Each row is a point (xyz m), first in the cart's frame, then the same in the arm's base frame.
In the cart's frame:
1: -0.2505 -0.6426 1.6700
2: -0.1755 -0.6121 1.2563
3: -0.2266 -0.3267 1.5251
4: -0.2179 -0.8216 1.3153
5: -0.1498 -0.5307 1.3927
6: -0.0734 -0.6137 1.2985
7: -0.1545 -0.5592 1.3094
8: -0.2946 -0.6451 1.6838
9: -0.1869 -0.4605 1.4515
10: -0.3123 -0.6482 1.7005
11: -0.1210 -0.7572 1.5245
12: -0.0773 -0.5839 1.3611
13: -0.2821 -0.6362 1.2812
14: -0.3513 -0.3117 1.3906
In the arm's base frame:
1: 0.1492 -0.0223 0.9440
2: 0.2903 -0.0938 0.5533
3: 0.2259 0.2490 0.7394
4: 0.2191 -0.2809 0.6488
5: 0.3022 0.0156 0.6707
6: 0.3839 -0.0915 0.6119
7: 0.3078 -0.0313 0.5962
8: 0.1035 -0.0189 0.9502
9: 0.2634 0.0996 0.7052
10: 0.0832 -0.0169 0.9638
11: 0.2880 -0.1751 0.8522
12: 0.3732 -0.0477 0.6647
13: 0.1793 -0.1051 0.5640
14: 0.1257 0.2395 0.5853

